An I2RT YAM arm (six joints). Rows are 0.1 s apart.
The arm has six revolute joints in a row. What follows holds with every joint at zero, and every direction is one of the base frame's. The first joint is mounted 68 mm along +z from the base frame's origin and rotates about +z. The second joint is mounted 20 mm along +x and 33.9 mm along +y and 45.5 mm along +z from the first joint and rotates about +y. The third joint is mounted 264 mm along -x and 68.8 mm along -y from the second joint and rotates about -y. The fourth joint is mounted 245 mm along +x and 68.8 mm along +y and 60 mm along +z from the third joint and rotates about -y. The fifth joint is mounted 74 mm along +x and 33.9 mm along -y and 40.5 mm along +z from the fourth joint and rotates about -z. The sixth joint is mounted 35.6 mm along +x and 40.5 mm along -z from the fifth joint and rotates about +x. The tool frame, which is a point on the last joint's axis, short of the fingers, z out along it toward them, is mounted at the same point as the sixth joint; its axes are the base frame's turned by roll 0, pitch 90 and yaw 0 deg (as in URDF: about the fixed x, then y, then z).
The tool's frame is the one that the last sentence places.
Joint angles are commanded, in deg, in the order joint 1, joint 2, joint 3, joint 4, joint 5, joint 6. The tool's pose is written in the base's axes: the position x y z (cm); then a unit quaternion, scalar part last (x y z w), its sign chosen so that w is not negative. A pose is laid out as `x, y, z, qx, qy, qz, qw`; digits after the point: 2 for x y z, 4 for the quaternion.
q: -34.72, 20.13, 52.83, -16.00, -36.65, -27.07
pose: 4.84, -0.77, 41.67, -0.2139, 0.5822, -0.2300, 0.7499
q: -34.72, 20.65, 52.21, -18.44, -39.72, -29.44
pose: 5.33, -0.92, 40.90, -0.2389, 0.5964, -0.2123, 0.7364
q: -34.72, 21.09, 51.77, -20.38, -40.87, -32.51
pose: 5.69, -1.11, 40.32, -0.2564, 0.6055, -0.2120, 0.7230
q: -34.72, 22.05, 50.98, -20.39, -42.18, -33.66
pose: 6.29, -1.45, 39.85, -0.2670, 0.6113, -0.2031, 0.7168
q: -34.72, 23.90, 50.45, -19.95, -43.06, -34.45
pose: 7.17, -2.01, 39.51, -0.2725, 0.6195, -0.1933, 0.7104
